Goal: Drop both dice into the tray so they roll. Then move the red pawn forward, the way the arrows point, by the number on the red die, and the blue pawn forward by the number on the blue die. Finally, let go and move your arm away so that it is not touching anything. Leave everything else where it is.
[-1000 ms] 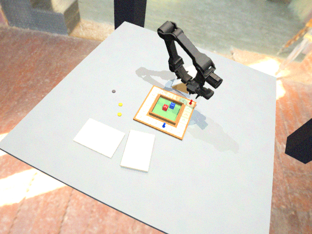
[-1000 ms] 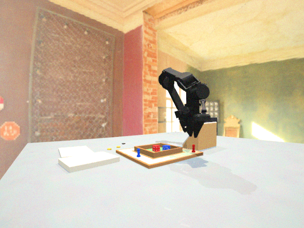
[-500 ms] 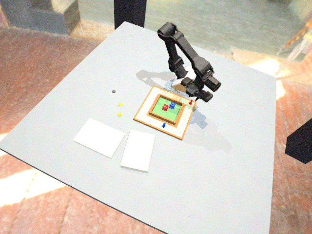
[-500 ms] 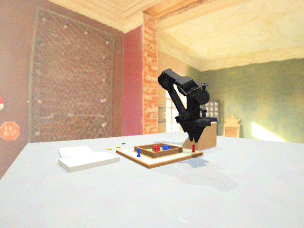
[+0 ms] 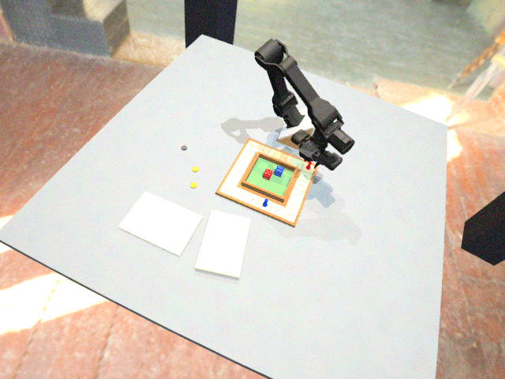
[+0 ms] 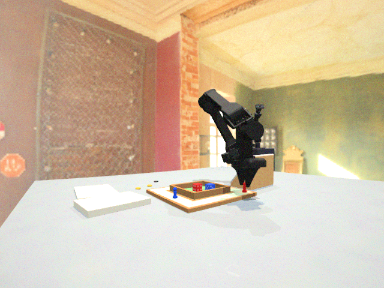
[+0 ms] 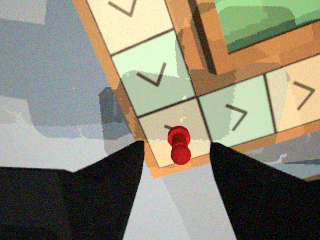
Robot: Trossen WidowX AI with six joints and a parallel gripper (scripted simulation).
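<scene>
My gripper tip is 1 cm above the red pawn. Also, from my gripper tip: dark disc 18 cm ahead, 43 cm to the right, 3 cm below; blue pawn 23 cm ahead, 6 cm to the right, 1 cm below.
</scene>
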